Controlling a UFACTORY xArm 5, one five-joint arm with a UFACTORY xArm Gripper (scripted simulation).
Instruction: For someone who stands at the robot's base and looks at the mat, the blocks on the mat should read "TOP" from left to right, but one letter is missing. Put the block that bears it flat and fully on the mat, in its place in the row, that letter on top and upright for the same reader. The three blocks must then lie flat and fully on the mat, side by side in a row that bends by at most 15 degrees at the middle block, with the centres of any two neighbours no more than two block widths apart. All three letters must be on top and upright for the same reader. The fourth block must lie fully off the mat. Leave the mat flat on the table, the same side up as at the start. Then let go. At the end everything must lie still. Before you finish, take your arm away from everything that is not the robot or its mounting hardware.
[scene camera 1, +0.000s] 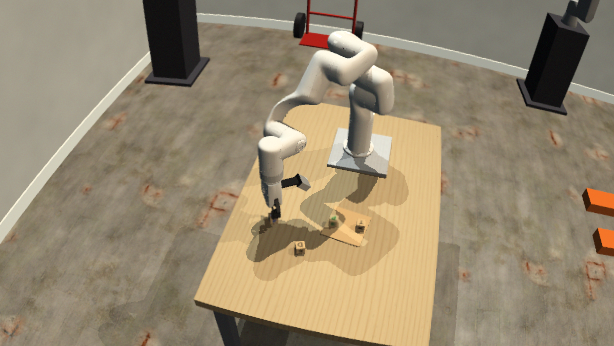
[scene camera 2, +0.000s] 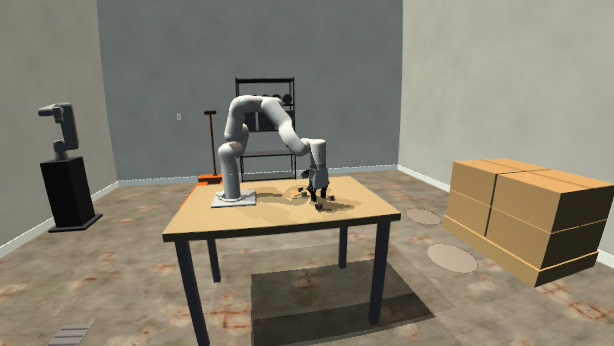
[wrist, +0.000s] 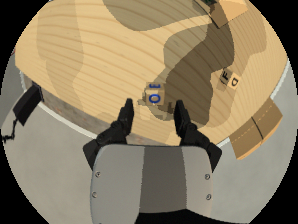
In view: my gripper (scene camera 1: 273, 210) and a mat (scene camera 1: 346, 232).
My gripper is seen too in the wrist view (wrist: 154, 106).
